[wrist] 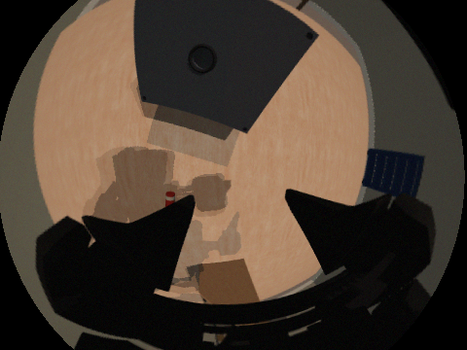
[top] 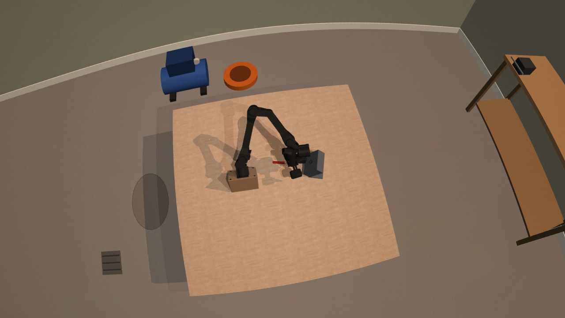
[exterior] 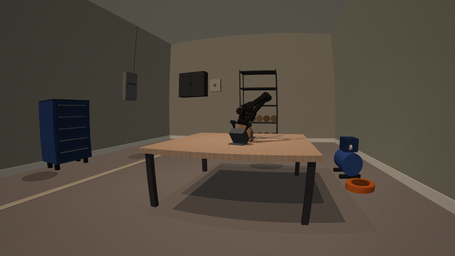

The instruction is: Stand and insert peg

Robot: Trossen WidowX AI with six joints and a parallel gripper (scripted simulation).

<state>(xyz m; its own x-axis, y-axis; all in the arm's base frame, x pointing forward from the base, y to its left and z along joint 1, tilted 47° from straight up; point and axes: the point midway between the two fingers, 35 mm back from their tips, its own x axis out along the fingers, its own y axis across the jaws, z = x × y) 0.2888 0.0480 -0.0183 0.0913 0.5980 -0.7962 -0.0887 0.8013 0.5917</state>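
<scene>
Now: the red peg 4 cm behind my gripper tip, 9 cm to the left of it and 7 cm below it. Also, from my gripper tip: dark grey sloped panel: 13 cm ahead, 3 cm to the left, 1 cm below.
</scene>
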